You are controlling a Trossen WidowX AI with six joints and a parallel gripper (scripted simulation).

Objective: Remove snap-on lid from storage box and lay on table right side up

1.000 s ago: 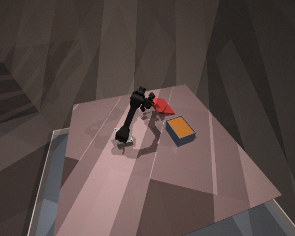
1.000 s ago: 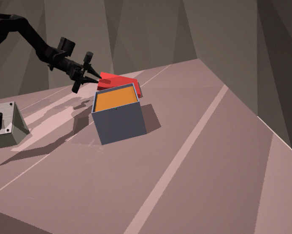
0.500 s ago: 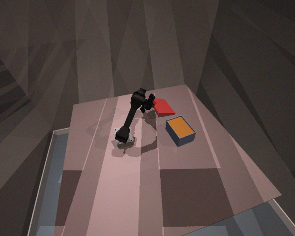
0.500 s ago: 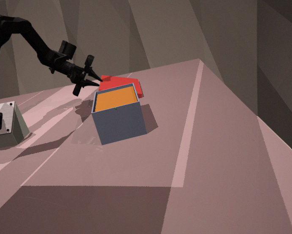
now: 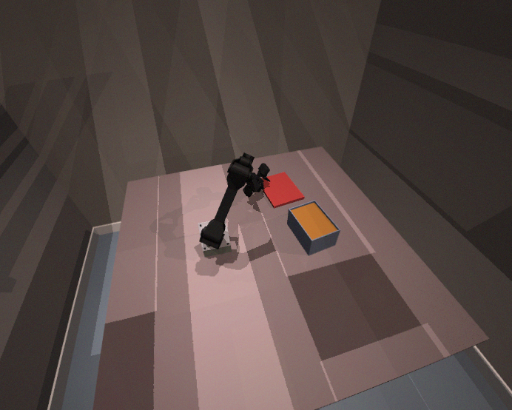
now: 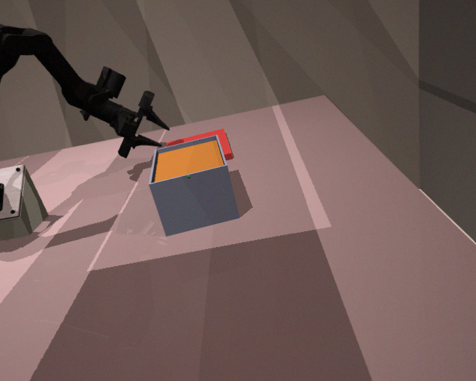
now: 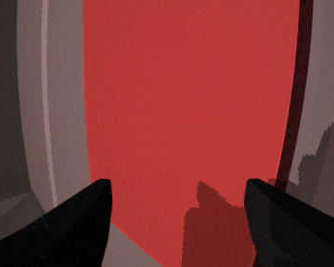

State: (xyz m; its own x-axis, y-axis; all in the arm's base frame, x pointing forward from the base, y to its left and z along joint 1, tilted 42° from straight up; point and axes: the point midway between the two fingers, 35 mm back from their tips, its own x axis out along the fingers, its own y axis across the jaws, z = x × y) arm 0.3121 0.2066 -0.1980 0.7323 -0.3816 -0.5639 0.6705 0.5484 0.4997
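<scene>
Right now my gripper tip is 8 cm short of the red lid, 1 cm to the right of it and 4 cm above it. Round my gripper tip: storage box 11 cm ahead, 34 cm to the right, 1 cm below.
</scene>
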